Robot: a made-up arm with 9 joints. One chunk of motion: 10 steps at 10 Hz.
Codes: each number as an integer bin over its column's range. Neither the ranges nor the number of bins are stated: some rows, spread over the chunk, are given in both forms.
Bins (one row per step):
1: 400 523 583 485 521 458 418 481 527
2: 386 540 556 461 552 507 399 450 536
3: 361 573 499 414 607 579 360 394 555
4: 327 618 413 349 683 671 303 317 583
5: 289 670 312 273 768 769 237 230 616
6: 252 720 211 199 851 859 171 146 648
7: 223 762 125 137 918 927 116 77 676
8: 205 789 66 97 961 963 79 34 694
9: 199 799 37 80 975 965 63 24 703
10: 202 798 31 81 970 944 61 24 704
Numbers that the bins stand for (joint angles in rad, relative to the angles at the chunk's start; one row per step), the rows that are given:
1: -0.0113 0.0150 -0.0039 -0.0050 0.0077 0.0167 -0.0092 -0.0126 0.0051
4: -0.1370 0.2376 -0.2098 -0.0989 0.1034 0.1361 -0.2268 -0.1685 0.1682
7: -0.3161 0.5749 -0.5586 -0.2454 0.2422 0.2796 -0.5805 -0.3968 0.4391
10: -0.3522 0.6592 -0.6725 -0.2841 0.2729 0.2892 -0.6846 -0.4472 0.5207
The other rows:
2: -0.0354 0.0549 -0.0366 -0.0216 0.0260 0.0442 -0.0451 -0.0421 0.0313
3: -0.0785 0.1322 -0.1056 -0.0541 0.0585 0.0846 -0.1189 -0.0953 0.0867
5: -0.2024 0.3594 -0.3321 -0.1514 0.1536 0.1911 -0.3516 -0.2513 0.2644
6: -0.2661 0.4765 -0.4544 -0.2026 0.2026 0.2415 -0.4765 -0.3312 0.3576
8: -0.3470 0.6381 -0.6301 -0.2730 0.2676 0.2998 -0.6505 -0.4377 0.4916
9: -0.3574 0.6615 -0.6652 -0.2847 0.2758 0.3009 -0.6808 -0.4472 0.5178

